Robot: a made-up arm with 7 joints.
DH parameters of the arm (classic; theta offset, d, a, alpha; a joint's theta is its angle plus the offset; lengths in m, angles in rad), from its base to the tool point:
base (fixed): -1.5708 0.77 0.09 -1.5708
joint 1: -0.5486 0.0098 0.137 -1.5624
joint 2: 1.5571 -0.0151 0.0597 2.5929
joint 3: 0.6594 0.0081 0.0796 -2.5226
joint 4: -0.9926 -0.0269 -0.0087 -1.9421
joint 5: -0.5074 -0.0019 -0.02 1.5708
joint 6: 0 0.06 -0.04 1.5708
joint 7: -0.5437 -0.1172 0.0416 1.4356
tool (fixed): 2.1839 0.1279 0 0
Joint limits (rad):
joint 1: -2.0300..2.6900
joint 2: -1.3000..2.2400
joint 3: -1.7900..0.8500
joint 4: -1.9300..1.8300
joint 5: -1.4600..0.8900
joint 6: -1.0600..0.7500
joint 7: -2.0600..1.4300
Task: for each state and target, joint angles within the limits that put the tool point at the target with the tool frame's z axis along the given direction. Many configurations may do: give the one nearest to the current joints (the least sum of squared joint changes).
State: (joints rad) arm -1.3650 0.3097 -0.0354 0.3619 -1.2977 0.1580 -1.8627
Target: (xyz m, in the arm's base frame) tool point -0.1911 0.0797 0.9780 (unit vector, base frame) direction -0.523 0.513 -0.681
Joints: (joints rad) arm -0.7803 -0.5274 0.1100 -0.4816 -1.2771 0.7500 -2.0600
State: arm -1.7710 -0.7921 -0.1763 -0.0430 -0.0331 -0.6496 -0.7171
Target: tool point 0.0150 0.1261 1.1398 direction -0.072 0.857 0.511
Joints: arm -1.6399 -0.9049 0.6757 0.0037 -0.5438 -1.0600 -0.6512
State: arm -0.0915 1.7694 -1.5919 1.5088 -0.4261 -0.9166 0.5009
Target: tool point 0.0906 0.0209 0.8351 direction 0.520 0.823 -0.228
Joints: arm -1.0747 0.9271 -1.3770 1.8300 -0.5908 -0.7677 0.0609
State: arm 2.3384 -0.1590 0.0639 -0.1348 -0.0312 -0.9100 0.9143
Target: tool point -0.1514 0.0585 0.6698 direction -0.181 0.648 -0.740
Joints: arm 2.6791 0.2062 -0.0841 0.5526 -0.6957 -0.9805 1.1973
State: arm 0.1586 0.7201 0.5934 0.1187 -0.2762 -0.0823 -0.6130
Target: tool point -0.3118 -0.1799 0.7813 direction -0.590 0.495 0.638
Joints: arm 0.7896 0.4735 0.5460 -0.3436 -0.3550 -0.3628 -1.0340
